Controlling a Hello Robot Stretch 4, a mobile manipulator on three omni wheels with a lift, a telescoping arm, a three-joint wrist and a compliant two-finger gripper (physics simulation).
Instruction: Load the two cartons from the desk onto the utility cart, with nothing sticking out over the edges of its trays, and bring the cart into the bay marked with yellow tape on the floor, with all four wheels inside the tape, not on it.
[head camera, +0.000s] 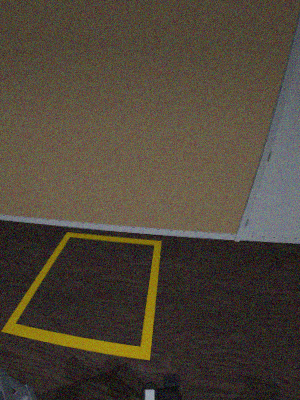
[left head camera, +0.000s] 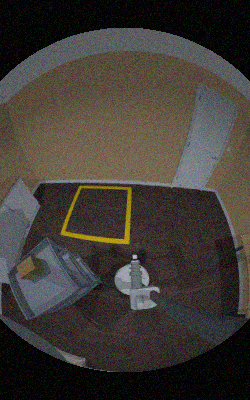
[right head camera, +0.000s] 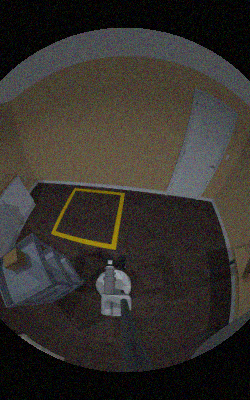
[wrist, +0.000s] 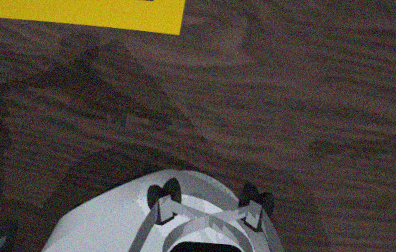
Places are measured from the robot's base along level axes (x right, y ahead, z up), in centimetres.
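Pixels of known places: gripper, between the fingertips: (left head camera: 138, 260) (wrist: 210, 195).
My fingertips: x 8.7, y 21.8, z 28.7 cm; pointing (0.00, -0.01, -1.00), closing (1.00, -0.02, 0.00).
Note:
Behind a point stands the place of what it marks.
The grey utility cart (left head camera: 45, 297) @(x -67.5, y -19.0, z 76.6 cm) (right head camera: 27, 282) @(x -64.9, y -11.9, z 76.6 cm) stands at an angle to the left of my base in both side head views. A brown carton (left head camera: 29, 268) @(x -75.2, y 2.2, z 88.4 cm) (right head camera: 13, 259) @(x -74.6, y 2.5, z 88.4 cm) lies on its top tray, inside the rim. I cannot make out a second carton. The yellow tape bay (head camera: 151, 300) @(x 1.8, y 94.3, z -2.8 cm) (left head camera: 129, 215) @(x 5.0, y 98.8, z -2.7 cm) (right head camera: 119, 220) @(x 5.4, y 99.9, z -2.7 cm) (wrist: 100, 15) @(x -19.5, y 55.8, z -2.7 cm) lies on the floor ahead and to the left, near the far wall; no cart wheel shows inside it. My gripper (wrist: 210, 195) @(x 8.7, y 21.8, z 28.7 cm) is open, its fingertips apart with no object between them, above my white base and away from the cart.
A white door (head camera: 280, 200) @(x 131.3, y 160.1, z 55.3 cm) (left head camera: 205, 135) @(x 133.5, y 159.8, z 124.3 cm) (right head camera: 202, 140) @(x 132.2, y 160.0, z 128.3 cm) is in the far wall, right of the bay. A white cabinet (left head camera: 20, 210) @(x -189.0, y 82.9, z 41.1 cm) (right head camera: 17, 200) @(x -187.6, y 94.2, z 46.0 cm) stands at the left behind the cart. A light wooden piece (left head camera: 245, 275) @(x 209.8, y -69.7, z 14.8 cm) shows at the right edge.

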